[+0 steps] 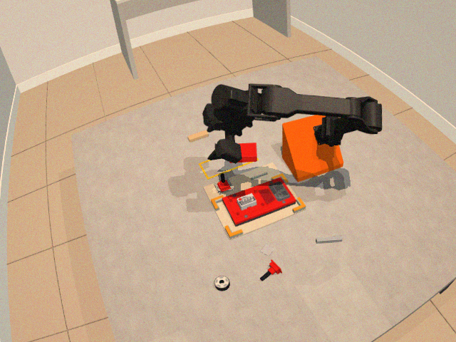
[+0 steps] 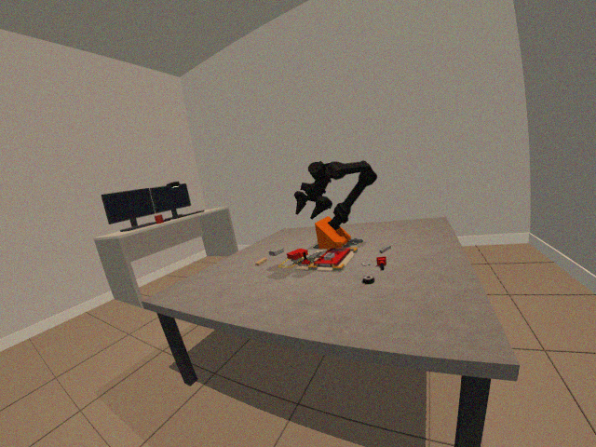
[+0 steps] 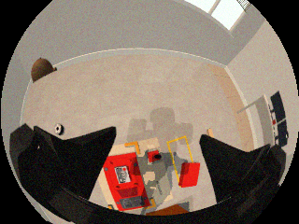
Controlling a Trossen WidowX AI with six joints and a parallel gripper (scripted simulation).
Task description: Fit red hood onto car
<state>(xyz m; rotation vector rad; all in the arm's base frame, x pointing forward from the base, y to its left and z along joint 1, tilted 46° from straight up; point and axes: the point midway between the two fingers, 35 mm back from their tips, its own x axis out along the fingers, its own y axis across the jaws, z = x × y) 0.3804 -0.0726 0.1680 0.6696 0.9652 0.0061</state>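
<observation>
The red hood is 230 mm below my gripper tip, 170 mm to the right of it and 150 mm behind it. Also, from my gripper tip: wheel 280 mm to the left, 230 mm below, 80 mm ahead; tan block 340 mm to the right, 230 mm below, 30 mm behind; light engine block 220 mm below, 80 mm behind, 60 mm to the left.
</observation>
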